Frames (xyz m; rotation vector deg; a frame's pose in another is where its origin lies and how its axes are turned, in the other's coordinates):
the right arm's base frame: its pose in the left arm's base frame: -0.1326 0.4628 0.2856 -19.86 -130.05 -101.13
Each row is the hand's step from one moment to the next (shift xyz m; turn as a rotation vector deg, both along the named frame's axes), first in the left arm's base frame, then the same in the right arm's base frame.
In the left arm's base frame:
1: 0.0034 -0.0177 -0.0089 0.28 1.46 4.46
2: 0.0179 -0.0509 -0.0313 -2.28 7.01 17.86
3: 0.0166 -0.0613 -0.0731 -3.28 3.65 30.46
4: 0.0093 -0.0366 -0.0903 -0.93 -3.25 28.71
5: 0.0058 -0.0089 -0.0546 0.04 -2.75 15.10
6: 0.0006 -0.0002 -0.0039 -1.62 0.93 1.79
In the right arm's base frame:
1: -0.0068 -0.0112 -0.0152 1.28 4.51 0.34
2: -0.0292 -0.0348 -0.0428 8.37 17.21 2.65
3: -0.0423 -0.0758 -0.0428 13.40 27.56 -3.56
4: -0.0403 -0.0880 -0.0144 10.35 25.09 -9.95
5: -0.0240 -0.0500 0.0041 4.91 13.12 -6.27
6: -0.0019 -0.0034 0.0007 2.16 1.32 0.55

